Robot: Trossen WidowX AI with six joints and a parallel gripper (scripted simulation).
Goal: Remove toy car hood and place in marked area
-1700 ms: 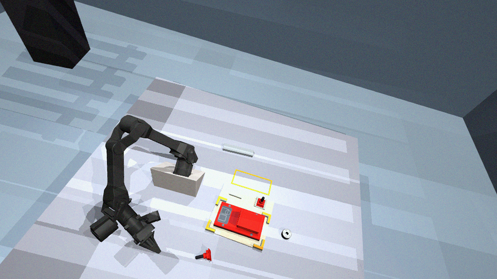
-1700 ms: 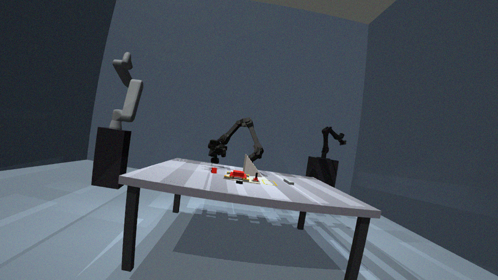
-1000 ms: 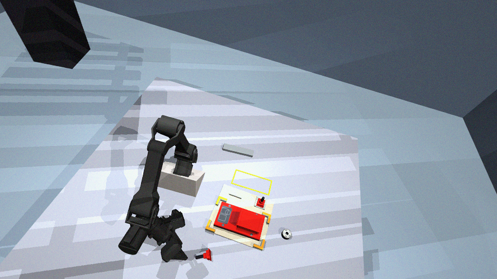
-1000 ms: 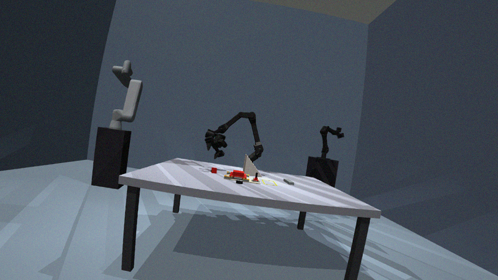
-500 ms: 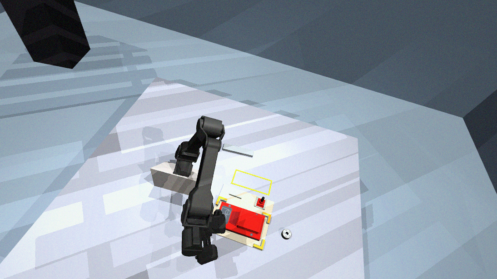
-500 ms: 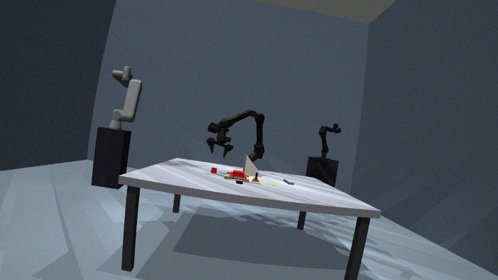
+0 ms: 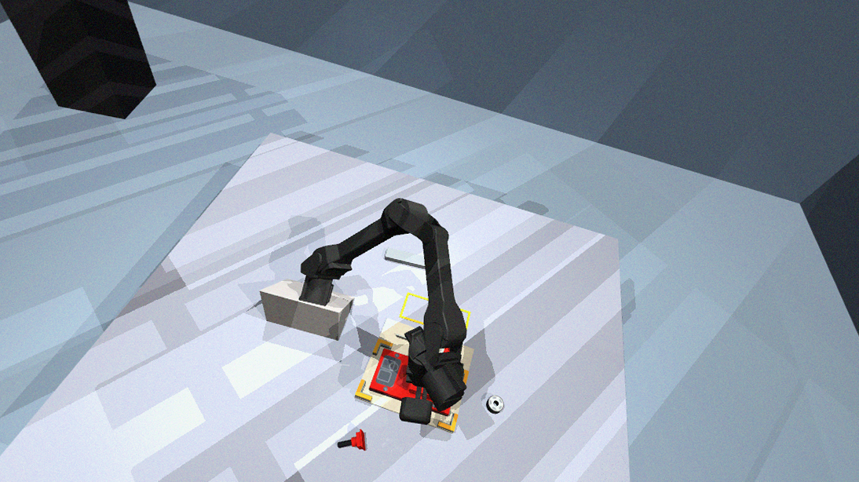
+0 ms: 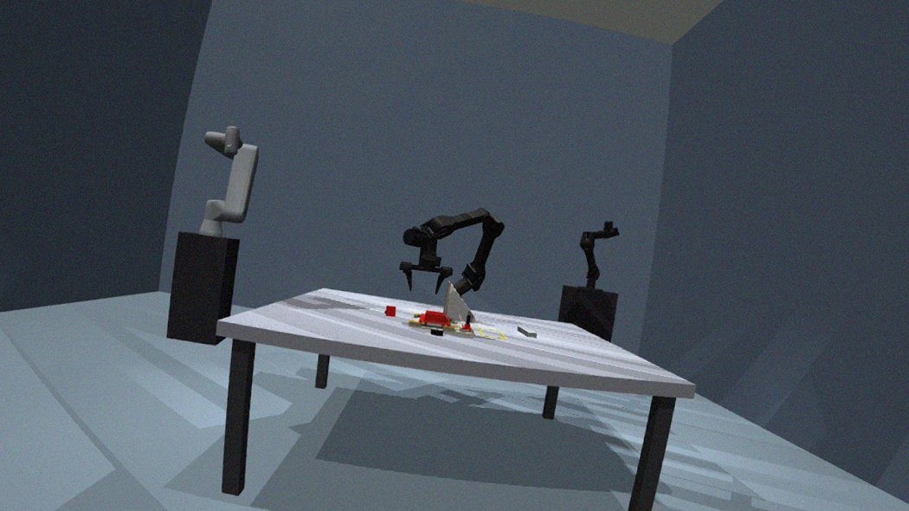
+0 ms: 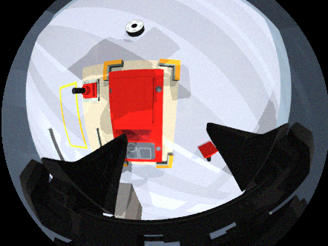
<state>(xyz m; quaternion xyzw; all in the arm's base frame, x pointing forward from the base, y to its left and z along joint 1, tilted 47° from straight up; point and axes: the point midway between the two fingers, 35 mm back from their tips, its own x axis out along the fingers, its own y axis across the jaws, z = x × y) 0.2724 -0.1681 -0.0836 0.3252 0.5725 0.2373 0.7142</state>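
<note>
Right now the flat red hood is 70 mm below my gripper tip, 50 mm to the left of it and 40 mm ahead of it. Also, from my gripper tip: small wheel (200 mm ahead, 100 mm below, 30 mm to the left).
</note>
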